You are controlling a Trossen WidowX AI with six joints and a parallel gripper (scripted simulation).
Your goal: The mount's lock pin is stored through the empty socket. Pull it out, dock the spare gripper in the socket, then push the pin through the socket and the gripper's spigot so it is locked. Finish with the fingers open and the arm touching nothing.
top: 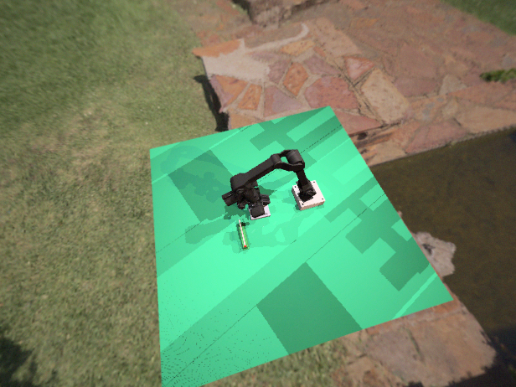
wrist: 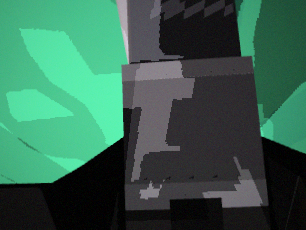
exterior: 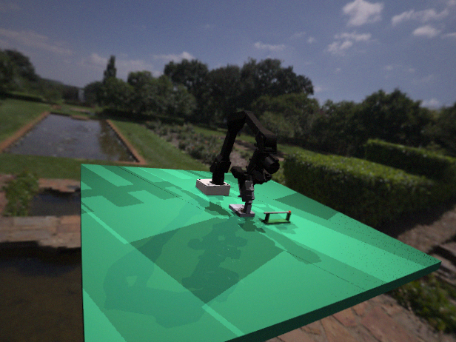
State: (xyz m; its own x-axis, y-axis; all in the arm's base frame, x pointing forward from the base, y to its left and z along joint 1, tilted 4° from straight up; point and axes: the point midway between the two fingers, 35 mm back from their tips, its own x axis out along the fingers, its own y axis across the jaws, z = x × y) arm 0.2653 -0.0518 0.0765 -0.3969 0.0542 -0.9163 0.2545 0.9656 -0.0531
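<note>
Now: the spare gripper 10 mm ahead of my gripper tip and 10 mm above it. From my gripper tip the other things lie so: grey mount 30 mm ahead, 10 mm to the right, 60 mm below; green cradle 150 mm ahead, 80 mm to the left, 90 mm below.
</note>
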